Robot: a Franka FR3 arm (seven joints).
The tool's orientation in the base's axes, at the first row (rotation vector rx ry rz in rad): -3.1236 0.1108 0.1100
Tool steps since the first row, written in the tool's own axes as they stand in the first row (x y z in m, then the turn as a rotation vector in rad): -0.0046 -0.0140 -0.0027 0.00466 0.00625 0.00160; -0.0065 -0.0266 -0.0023 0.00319 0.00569 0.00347; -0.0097 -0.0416 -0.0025 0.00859 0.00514 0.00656; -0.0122 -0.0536 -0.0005 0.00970 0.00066 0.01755; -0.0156 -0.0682 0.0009 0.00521 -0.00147 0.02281; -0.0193 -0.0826 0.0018 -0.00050 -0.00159 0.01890; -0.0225 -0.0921 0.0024 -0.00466 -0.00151 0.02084; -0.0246 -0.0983 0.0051 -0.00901 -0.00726 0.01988
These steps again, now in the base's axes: -0.0034 0.0142 0.0032 0.00408 -0.00653 -0.00200; -0.0044 0.0269 0.0031 0.00253 -0.00584 -0.00375; -0.0065 0.0421 0.0037 0.00772 -0.00562 -0.00721; -0.0083 0.0543 0.0020 0.00838 -0.00105 -0.01820; -0.0107 0.0691 0.0010 0.00370 0.00148 -0.02310; -0.0134 0.0838 0.0005 -0.00170 0.00193 -0.01880; -0.0160 0.0935 0.0003 -0.00598 0.00218 -0.02044; -0.0178 0.0999 -0.0022 -0.00983 0.00820 -0.01911
